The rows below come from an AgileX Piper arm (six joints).
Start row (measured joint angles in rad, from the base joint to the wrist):
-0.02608 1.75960 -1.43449 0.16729 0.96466 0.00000
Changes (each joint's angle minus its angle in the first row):
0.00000 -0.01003 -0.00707 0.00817 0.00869 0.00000
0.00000 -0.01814 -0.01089 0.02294 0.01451 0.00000
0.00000 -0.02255 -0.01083 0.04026 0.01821 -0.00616
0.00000 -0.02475 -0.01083 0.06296 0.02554 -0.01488
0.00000 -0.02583 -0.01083 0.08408 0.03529 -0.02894
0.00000 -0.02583 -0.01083 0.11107 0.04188 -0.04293
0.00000 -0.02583 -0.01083 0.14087 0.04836 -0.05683
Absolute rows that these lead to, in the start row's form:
-0.02608 1.74957 -1.44156 0.17546 0.97335 0.00000
-0.02608 1.74146 -1.44538 0.19023 0.97917 0.00000
-0.02608 1.73705 -1.44532 0.20755 0.98287 -0.00616
-0.02608 1.73485 -1.44532 0.23025 0.99020 -0.01488
-0.02608 1.73377 -1.44532 0.25137 0.99995 -0.02894
-0.02608 1.73377 -1.44532 0.27836 1.00654 -0.04293
-0.02608 1.73377 -1.44532 0.30816 1.01302 -0.05683

